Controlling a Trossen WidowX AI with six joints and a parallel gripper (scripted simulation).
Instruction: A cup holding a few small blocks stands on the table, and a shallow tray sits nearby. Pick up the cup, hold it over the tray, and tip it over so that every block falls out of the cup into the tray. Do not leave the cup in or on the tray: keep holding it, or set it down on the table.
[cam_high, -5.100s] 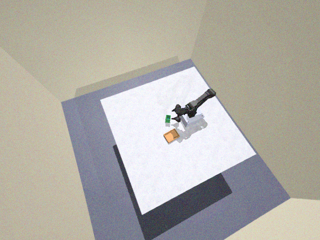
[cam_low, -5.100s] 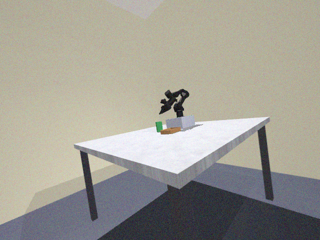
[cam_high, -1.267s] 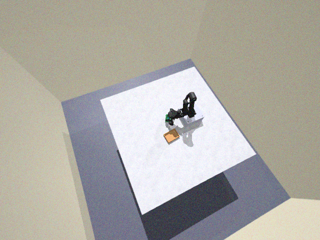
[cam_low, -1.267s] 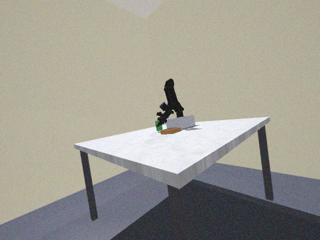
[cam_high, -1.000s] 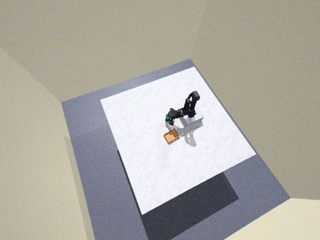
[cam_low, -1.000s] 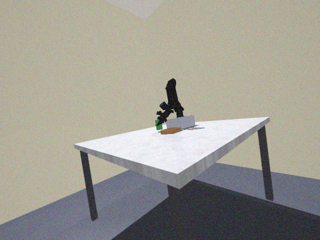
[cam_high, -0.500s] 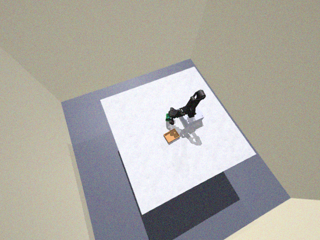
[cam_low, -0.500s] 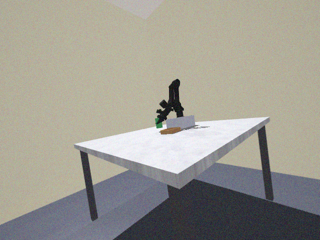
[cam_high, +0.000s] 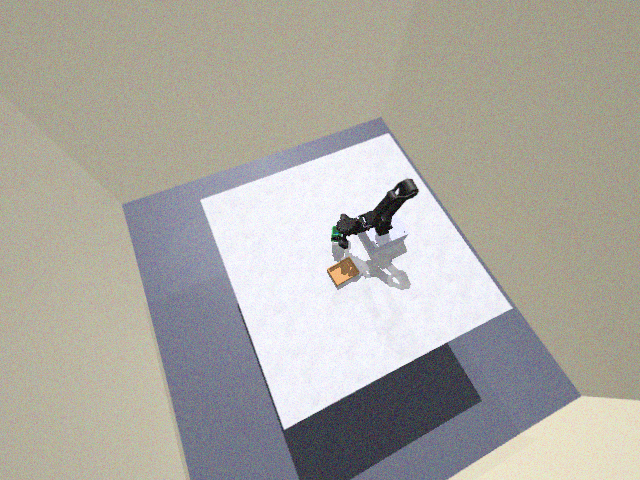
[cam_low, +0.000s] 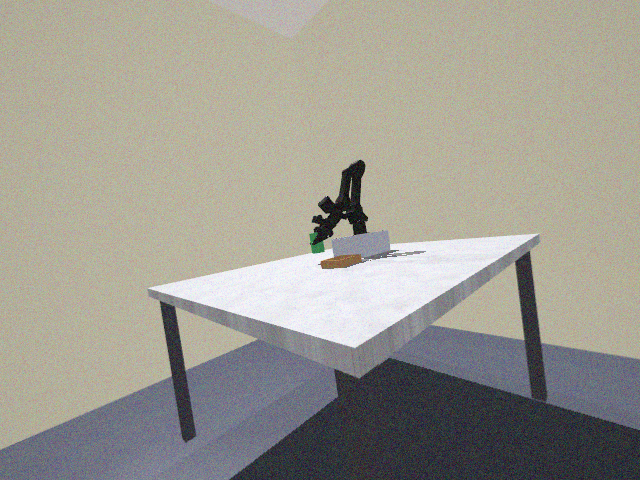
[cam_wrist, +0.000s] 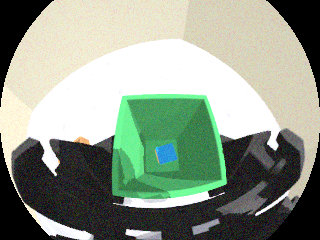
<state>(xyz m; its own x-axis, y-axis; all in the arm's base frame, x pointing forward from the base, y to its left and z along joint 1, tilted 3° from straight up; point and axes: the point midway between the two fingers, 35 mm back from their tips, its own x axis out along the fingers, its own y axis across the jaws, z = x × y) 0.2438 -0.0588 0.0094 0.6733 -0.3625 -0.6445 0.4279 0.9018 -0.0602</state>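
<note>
Now: the blue block 30 mm behind my gripper tip and 10 mm to the left of it. Round my gripper tip: green square cup (20 mm below, 20 mm behind, 10 mm to the left).
</note>
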